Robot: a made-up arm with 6 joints. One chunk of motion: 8 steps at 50 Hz.
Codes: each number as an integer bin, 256 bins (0 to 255) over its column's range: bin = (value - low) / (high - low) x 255, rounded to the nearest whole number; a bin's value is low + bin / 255 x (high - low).
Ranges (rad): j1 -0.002..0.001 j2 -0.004..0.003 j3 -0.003..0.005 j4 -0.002..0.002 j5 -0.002..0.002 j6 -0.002..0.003
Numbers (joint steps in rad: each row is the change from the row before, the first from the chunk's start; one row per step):
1: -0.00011 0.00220 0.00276 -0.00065 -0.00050 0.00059
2: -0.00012 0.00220 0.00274 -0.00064 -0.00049 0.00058
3: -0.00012 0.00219 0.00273 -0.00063 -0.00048 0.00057
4: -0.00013 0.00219 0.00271 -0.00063 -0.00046 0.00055
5: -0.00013 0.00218 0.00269 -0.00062 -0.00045 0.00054
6: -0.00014 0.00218 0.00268 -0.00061 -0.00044 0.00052
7: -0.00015 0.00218 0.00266 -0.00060 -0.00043 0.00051
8: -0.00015 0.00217 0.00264 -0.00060 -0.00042 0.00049
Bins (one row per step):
1: 161 226 184 86 96 132
2: 160 226 183 87 96 132
3: 160 225 183 87 97 131
4: 159 225 182 87 98 130
5: 159 225 181 88 99 130
6: 158 225 181 89 99 129
7: 157 225 180 89 100 128
8: 157 225 180 89 101 127

